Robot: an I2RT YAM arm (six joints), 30 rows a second.
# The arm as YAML. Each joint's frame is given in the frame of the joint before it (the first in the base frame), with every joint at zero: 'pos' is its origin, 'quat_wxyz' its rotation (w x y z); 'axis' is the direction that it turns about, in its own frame. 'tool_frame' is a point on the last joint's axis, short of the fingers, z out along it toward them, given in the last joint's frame.
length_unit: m
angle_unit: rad
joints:
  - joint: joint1
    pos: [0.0, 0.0, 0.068]
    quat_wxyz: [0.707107, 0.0, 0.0, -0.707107]
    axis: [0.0, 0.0, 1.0]
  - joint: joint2
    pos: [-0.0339, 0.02, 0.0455]
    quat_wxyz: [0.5, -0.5, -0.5, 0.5]
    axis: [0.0, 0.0, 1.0]
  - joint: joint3
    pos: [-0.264, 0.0, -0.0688]
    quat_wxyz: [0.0, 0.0, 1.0, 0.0]
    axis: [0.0, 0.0, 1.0]
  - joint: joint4
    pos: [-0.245, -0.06, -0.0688]
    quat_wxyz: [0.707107, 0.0, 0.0, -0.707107]
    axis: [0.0, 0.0, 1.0]
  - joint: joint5
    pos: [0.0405, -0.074, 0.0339]
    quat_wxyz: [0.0, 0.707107, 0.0, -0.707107]
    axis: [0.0, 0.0, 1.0]
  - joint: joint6
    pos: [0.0, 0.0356, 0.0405]
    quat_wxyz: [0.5, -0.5, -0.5, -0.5]
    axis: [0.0, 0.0, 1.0]
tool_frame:
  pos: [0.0, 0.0, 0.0]
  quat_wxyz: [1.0, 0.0, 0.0, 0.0]
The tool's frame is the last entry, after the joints.
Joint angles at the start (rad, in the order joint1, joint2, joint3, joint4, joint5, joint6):
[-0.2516, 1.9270, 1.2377, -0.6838, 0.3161, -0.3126]
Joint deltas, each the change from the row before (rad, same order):
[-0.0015, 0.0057, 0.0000, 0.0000, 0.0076, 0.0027]
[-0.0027, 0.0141, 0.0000, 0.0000, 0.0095, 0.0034]
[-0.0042, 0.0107, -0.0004, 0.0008, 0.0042, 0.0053]
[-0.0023, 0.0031, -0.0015, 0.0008, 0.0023, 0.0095]
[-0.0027, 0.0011, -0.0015, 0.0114, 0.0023, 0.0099]
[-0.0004, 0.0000, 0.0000, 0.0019, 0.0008, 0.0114]
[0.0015, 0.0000, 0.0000, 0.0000, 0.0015, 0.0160]
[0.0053, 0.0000, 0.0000, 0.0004, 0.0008, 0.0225]
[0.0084, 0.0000, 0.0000, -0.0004, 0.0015, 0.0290]
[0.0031, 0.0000, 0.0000, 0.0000, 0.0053, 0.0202]
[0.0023, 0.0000, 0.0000, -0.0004, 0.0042, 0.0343]
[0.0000, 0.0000, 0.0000, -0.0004, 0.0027, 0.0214]
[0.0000, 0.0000, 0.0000, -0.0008, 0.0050, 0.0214]
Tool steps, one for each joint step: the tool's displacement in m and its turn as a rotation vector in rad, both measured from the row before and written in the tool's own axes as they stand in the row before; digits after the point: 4 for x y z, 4 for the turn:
[0.0003, -0.0001, 0.0020, 0.0057, 0.0080, 0.0023]
[0.0005, 0.0004, 0.0048, 0.0052, 0.0166, 0.0014]
[0.0006, -0.0002, 0.0040, 0.0014, 0.0121, 0.0058]
[0.0005, -0.0003, 0.0015, 0.0013, 0.0049, 0.0104]
[-0.0005, -0.0010, 0.0010, 0.0047, -0.0063, 0.0154]
[-0.0001, -0.0002, 0.0000, 0.0013, -0.0014, 0.0124]
[-0.0001, 0.0004, -0.0002, 0.0013, -0.0002, 0.0146]
[-0.0005, 0.0017, -0.0006, 0.0004, -0.0021, 0.0177]
[-0.0007, 0.0027, -0.0010, 0.0006, -0.0024, 0.0211]
[-0.0002, 0.0008, -0.0004, 0.0049, -0.0001, 0.0173]
[-0.0001, 0.0006, -0.0003, 0.0038, 0.0002, 0.0320]
[0.0001, -0.0001, 0.0000, 0.0026, 0.0007, 0.0213]
[0.0001, -0.0002, 0.0000, 0.0049, 0.0013, 0.0211]

